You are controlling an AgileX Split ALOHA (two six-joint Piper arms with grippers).
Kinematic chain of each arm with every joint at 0, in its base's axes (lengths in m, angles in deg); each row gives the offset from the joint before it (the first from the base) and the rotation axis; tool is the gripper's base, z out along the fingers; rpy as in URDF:
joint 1: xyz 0 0 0.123 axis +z
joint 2: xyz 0 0 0 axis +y
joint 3: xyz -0.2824 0 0.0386 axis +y
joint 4: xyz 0.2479 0 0.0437 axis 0.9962 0 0.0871
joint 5: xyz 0 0 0 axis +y
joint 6: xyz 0.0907 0 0.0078 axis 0.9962 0 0.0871
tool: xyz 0 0 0 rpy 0 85 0
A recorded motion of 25 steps. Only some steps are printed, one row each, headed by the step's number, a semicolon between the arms.
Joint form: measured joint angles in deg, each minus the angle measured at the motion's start. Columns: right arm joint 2, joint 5, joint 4, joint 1, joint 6, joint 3; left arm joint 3, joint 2, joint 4, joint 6, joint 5, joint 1.
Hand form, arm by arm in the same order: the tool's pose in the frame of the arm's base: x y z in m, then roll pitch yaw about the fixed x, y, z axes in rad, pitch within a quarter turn. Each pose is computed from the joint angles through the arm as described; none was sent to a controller.
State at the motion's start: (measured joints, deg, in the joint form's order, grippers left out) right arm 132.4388 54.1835 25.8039 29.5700 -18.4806 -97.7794; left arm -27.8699 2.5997 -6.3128 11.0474 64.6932 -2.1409
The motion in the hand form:
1: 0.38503 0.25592 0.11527 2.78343 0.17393 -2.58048; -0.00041 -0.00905 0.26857 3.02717 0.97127 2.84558
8: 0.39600 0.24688 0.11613 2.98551 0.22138 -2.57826; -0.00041 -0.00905 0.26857 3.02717 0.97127 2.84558
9: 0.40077 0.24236 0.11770 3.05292 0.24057 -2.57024; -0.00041 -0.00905 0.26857 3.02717 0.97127 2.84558
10: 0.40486 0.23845 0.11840 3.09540 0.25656 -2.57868; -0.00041 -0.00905 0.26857 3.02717 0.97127 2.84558
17: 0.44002 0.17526 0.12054 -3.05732 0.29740 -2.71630; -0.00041 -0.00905 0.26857 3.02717 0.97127 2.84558
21: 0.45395 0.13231 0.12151 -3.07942 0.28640 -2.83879; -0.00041 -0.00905 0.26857 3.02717 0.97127 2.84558
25: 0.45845 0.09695 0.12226 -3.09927 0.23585 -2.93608; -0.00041 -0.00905 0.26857 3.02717 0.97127 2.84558
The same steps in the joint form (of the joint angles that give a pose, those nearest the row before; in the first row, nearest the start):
1: 0.14 0.00 0.35 0.00 -0.28 0.00; 0.00 0.00 0.00 0.00 0.00 0.00
8: -0.42 -5.02 -13.32 0.54 8.10 -0.07; 0.00 0.00 0.00 0.00 0.00 0.00
9: -0.63 -6.35 -18.08 0.48 10.66 -0.14; 0.00 0.00 0.00 0.00 0.00 0.00
10: -0.70 -7.49 -21.34 0.30 13.10 -0.14; 0.00 0.00 0.00 0.00 0.00 0.00
17: -0.82 -9.89 -31.96 -7.03 21.14 -0.14; 0.00 0.00 0.00 0.00 0.00 0.00
21: -0.88 -8.92 -30.65 -12.66 21.47 -0.37; 0.00 0.00 0.00 0.00 0.00 0.00
25: -1.00 -5.64 -29.25 -17.13 21.41 -0.64; 0.00 0.00 0.00 0.00 0.00 0.00

